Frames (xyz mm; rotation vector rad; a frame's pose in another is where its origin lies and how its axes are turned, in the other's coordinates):
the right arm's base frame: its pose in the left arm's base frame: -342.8 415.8 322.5 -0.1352 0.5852 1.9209
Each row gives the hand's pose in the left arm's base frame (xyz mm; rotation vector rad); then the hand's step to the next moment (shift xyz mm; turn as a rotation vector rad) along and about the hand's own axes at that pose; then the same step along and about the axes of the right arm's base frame.
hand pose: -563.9 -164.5 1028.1 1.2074 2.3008 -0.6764
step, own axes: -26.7 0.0 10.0 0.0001 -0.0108 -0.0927
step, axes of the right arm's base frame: -28.2 -4.0 -0.7 0.0265 0.0308 0.0840
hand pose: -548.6 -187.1 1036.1 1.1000 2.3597 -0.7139
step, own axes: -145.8 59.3 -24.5 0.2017 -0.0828 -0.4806
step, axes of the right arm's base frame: -114.1 -74.4 82.6 0.3176 0.2170 0.3613
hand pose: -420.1 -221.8 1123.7 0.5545 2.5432 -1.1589
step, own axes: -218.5 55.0 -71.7 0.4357 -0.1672 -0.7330
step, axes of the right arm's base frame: -91.2 -166.5 141.0 0.5524 0.4386 0.5075
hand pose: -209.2 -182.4 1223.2 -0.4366 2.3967 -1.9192
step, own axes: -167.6 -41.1 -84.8 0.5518 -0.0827 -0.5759
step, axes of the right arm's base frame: 18.3 -157.7 108.5 0.4941 0.5390 0.3291
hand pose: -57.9 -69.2 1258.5 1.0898 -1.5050 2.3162
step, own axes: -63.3 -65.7 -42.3 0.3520 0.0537 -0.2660
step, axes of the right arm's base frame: 45.2 -78.1 44.4 0.2224 0.3717 0.0994
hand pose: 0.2 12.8 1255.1 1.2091 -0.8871 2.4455
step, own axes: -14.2 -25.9 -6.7 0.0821 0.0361 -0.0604
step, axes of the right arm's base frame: 14.8 -24.1 10.9 0.0433 0.0990 0.0049
